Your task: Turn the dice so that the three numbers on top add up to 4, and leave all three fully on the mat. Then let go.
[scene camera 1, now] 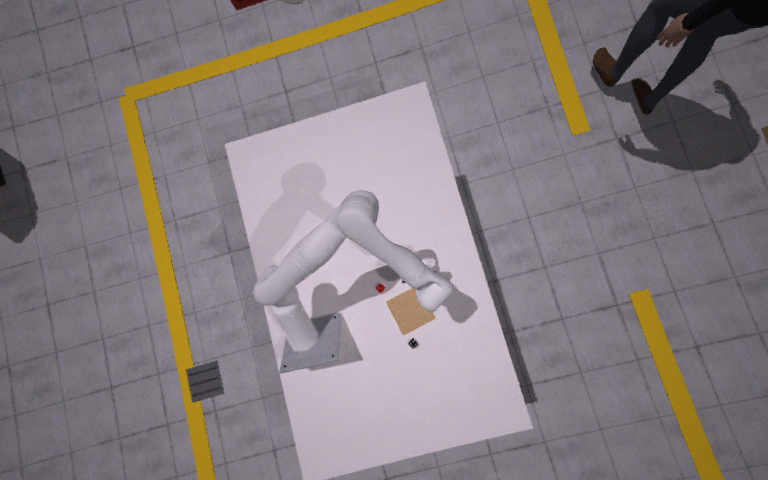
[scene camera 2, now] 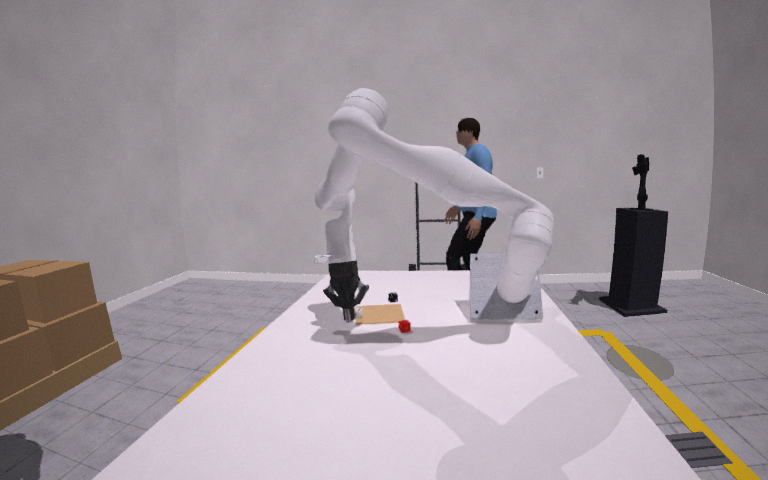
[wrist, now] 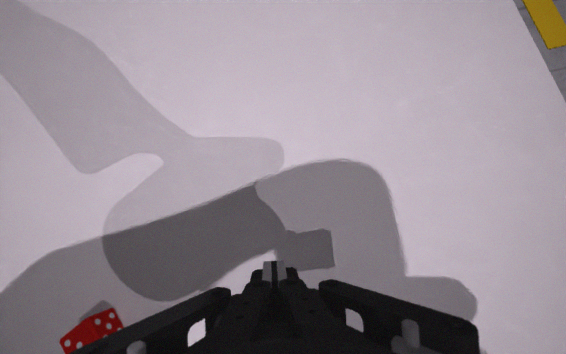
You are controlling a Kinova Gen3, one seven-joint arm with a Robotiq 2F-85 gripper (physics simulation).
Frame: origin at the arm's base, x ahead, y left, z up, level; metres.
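Seen in the pictures: gripper, fingertip midpoint: [scene camera 2: 350, 322] [wrist: 274, 275]; arm's base, origin of the base link: [scene camera 1: 305, 339] [scene camera 2: 513, 287].
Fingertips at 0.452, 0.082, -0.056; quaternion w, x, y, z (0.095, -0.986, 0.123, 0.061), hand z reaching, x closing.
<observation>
Pixels of each thing's middle, then the offset from my fingertips to it, as dx, dy, dz. Level surfaces: height alone.
- red die, body centre: [wrist: 94, 337] [scene camera 2: 404, 326] [scene camera 1: 380, 288] -0.143, -0.006, -0.016
- tan mat, body centre: [scene camera 2: 379, 313] [scene camera 1: 410, 310] -0.067, -0.123, -0.026
- black die, body centre: [scene camera 2: 393, 297] [scene camera 1: 413, 343] -0.102, -0.239, -0.016
- pale die, body centre: [scene camera 2: 357, 313] -0.007, -0.093, -0.012
- white table, its level: dz -0.028
The red die [scene camera 1: 380, 288] [scene camera 2: 404, 326] [wrist: 92, 331] lies on the table just off the tan mat [scene camera 1: 404, 318] [scene camera 2: 382, 314]; in the wrist view it is partly hidden by the gripper. The black die [scene camera 1: 413, 343] [scene camera 2: 393, 297] lies on the table, off the mat on its other side. A pale die [scene camera 2: 357, 312] shows close beside the fingertips, near the mat's left edge in scene camera 2; whether it is fully on the mat is unclear. My gripper [scene camera 2: 348, 318] [wrist: 274, 275] is shut and empty, pointing down, low over the table. The arm hides it in scene camera 1. The top numbers cannot be read.
The white table [scene camera 1: 362, 135] [scene camera 2: 317, 407] carries the arm's grey base plate [scene camera 1: 320, 356] [scene camera 2: 481, 294]. The arm's wrist overhangs part of the mat in scene camera 1. A person [scene camera 1: 688, 45] stands on the floor beyond the table. Stacked boxes [scene camera 2: 56, 316] stand off the table.
</observation>
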